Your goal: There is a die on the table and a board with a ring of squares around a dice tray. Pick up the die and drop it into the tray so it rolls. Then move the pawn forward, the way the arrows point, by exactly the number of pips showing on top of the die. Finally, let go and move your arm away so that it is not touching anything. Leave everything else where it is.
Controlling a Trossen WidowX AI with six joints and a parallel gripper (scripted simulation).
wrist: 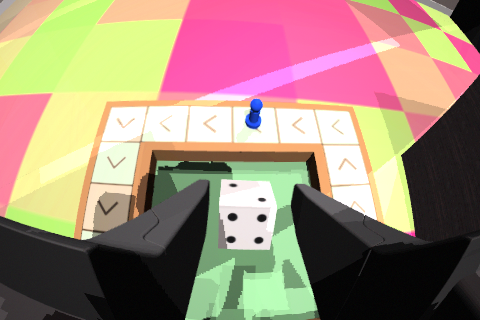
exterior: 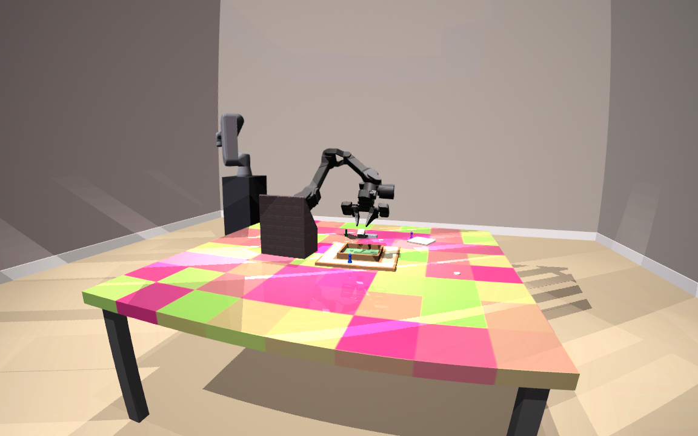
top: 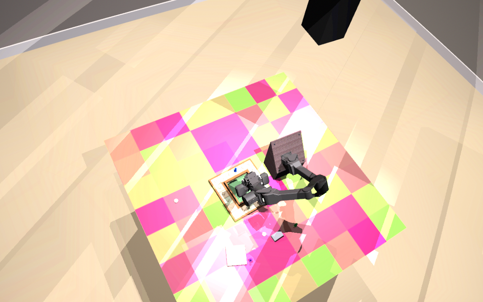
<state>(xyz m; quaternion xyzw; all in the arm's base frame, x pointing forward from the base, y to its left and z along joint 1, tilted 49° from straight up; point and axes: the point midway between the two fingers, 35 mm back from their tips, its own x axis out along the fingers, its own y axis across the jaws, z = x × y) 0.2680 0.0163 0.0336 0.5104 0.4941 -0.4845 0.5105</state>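
The blue pawn is 110 mm to the right of my gripper tip, 100 mm below it and 10 mm behind it. From my gripper tip the other things lie so: white card 320 mm to the left, 210 mm ahead, 120 mm below; green dice tray 120 mm below; green pin 320 mm to the left, 160 mm behind, 110 mm below.
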